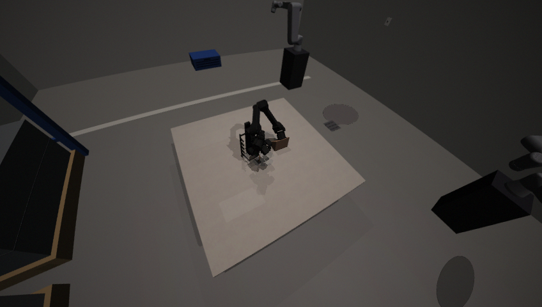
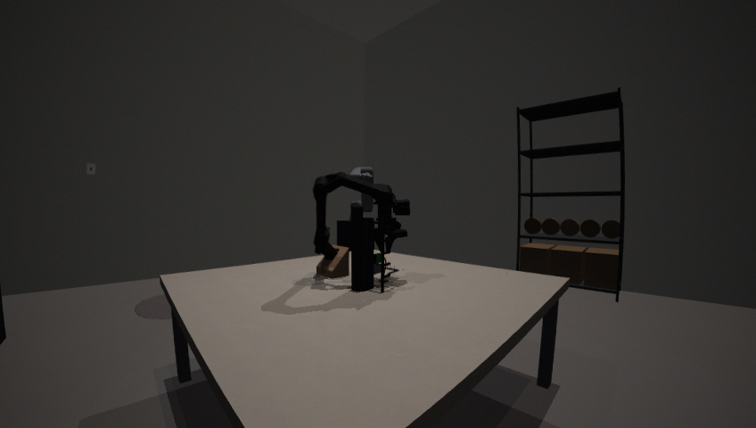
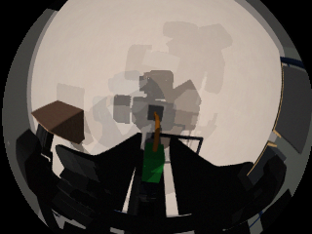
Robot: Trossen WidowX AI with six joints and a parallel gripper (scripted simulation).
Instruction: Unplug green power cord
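Right now the green plug is 10 mm ahead of my gripper tip and 70 mm to the right of it. Also, from my gripper tip: black block: 10 mm ahead, 140 mm to the right, 20 mm above.
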